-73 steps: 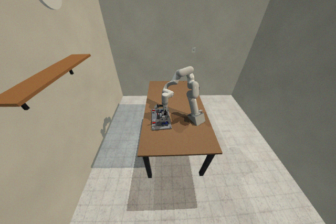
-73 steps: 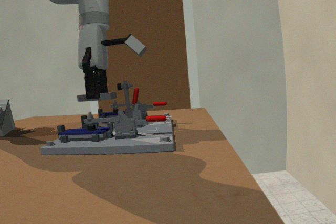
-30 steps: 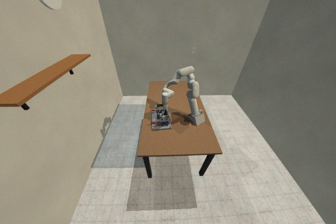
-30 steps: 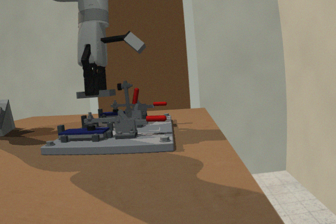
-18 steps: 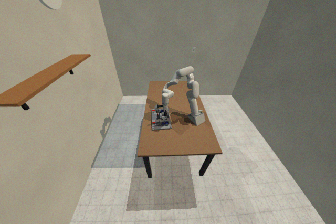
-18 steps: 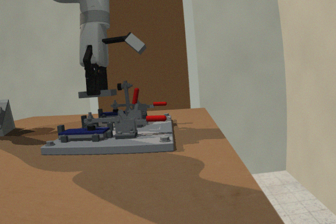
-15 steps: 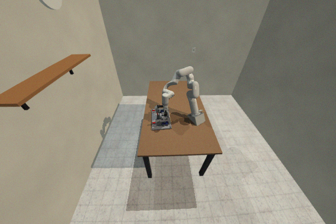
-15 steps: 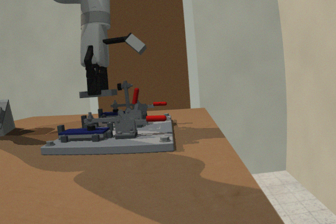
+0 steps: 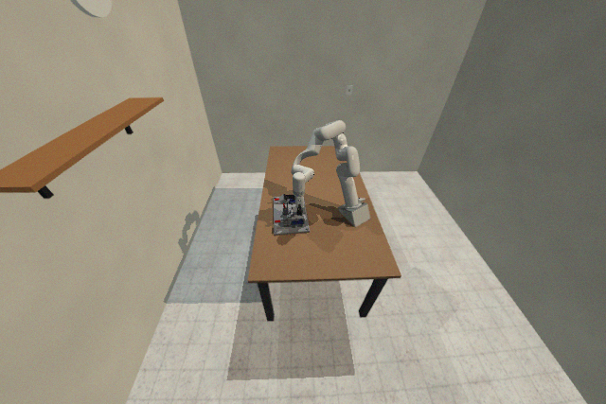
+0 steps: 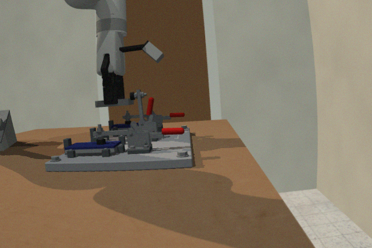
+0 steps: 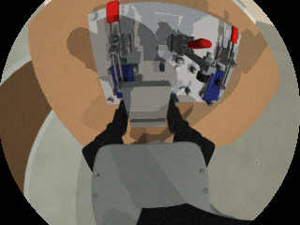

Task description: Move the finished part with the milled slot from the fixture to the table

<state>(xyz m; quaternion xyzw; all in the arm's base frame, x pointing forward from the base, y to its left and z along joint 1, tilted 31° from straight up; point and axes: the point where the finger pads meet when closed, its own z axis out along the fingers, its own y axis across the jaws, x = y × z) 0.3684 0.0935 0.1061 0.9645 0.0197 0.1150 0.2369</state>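
My gripper is now 50 mm short of the grey fixture plate, 70 mm to the left of it and 100 mm above it. From my hand the other things lie so: blue blank: 180 mm to the right, 90 mm below; grey finished part: 10 mm behind, 10 mm below.
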